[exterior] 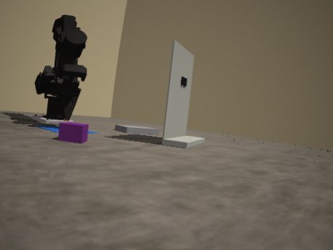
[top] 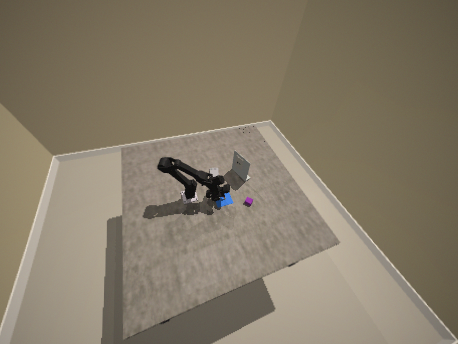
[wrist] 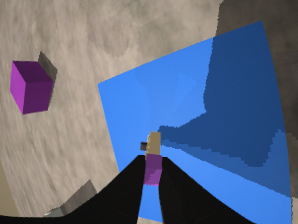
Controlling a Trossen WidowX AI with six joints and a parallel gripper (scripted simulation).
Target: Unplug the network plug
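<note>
Right now the network plug is right at my gripper tip. Also, from my gripper tip: white upright panel (20 cm ahead, 18 cm to the left, 7 cm above); then flat grey slab (24 cm to the left, 1 cm below); then blue marked square (2 cm below, 1 cm behind).
</note>
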